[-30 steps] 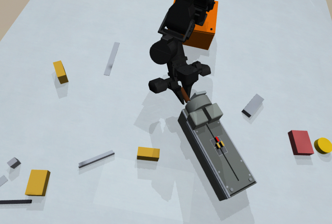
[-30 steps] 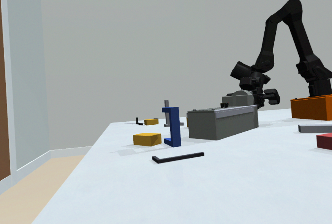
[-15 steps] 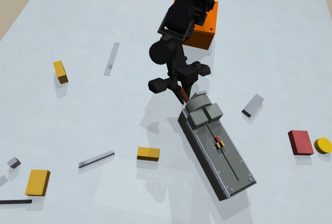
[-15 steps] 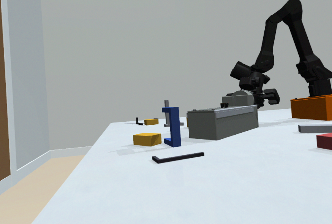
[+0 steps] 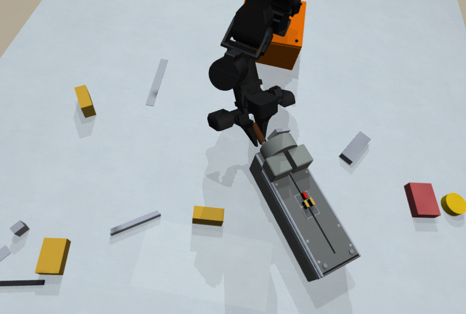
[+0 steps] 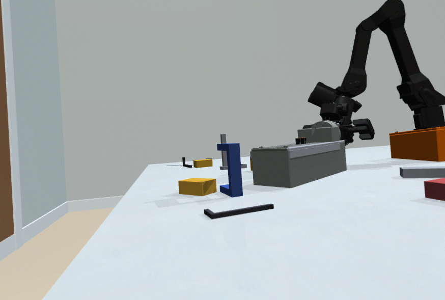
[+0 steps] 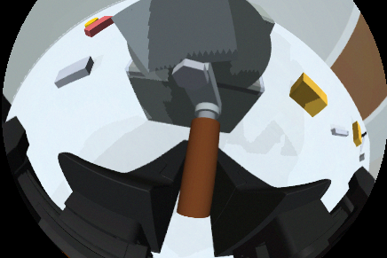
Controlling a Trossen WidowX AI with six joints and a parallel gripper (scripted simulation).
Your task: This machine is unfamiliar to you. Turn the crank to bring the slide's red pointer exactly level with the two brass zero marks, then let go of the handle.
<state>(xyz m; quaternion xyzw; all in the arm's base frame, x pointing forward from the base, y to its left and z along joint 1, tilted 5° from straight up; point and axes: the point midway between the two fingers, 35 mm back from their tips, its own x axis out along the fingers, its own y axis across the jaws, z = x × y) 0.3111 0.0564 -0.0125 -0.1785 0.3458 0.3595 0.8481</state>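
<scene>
Now: the brown handle 20 mm above my gripper tip, 10 mm to the right of it and 10 mm behind it. Round my gripper tip: red pointer: 120 mm to the left, 100 mm ahead, 50 mm above; then grey block: 220 mm to the left, 110 mm behind, 30 mm below; then blue clamp: 270 mm to the left, 270 mm ahead, 20 mm above.
</scene>
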